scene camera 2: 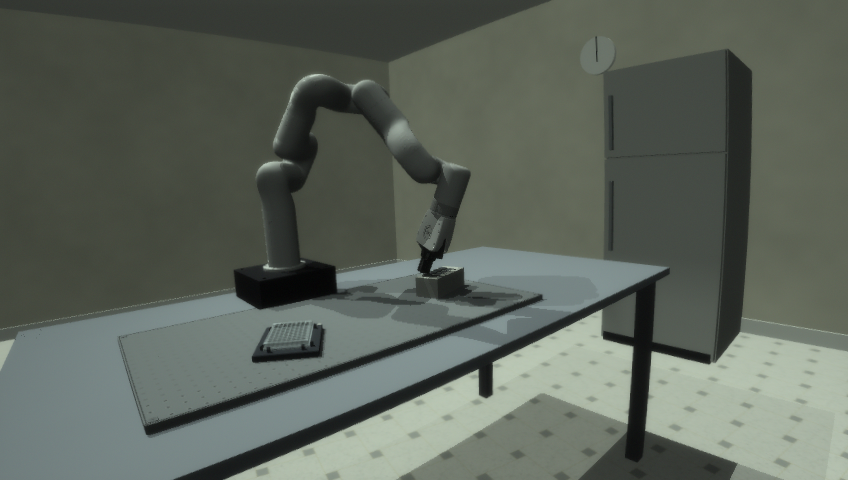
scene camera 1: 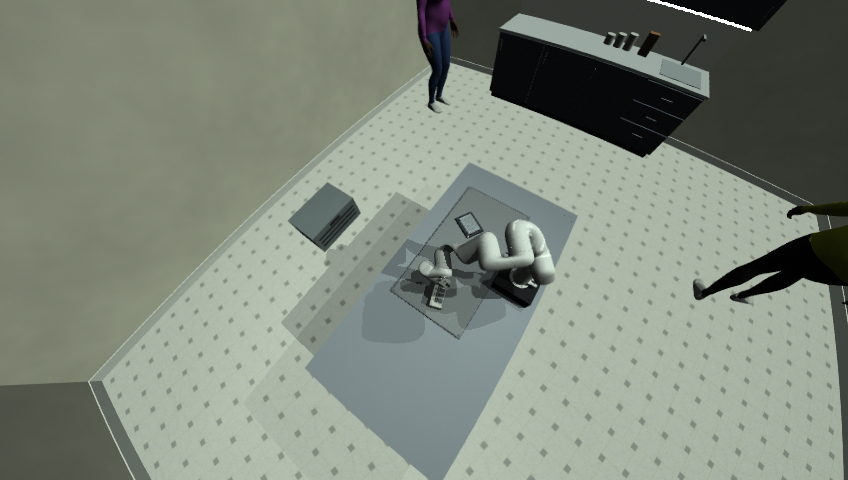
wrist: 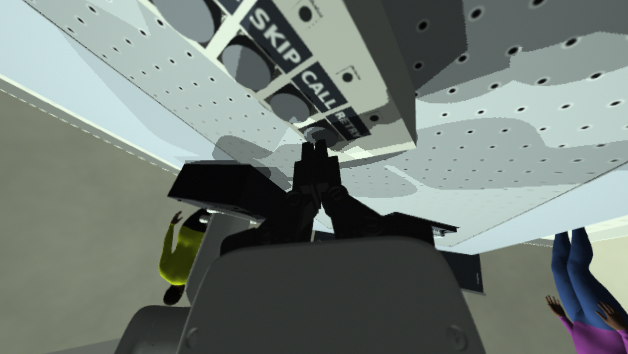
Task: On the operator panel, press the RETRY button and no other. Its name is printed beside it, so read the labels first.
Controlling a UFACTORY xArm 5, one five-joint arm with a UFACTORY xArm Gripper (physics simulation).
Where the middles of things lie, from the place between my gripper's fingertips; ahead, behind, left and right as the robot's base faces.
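Scene:
The operator panel (scene camera 2: 437, 285) is 10 mm ahead of my hand, 60 mm to the left of it and 30 mm below it. Then I consider the white well plate (scene camera 2: 289, 335), which is 90 mm ahead of my hand and 40 mm below it, and also 440 mm to the right of it.

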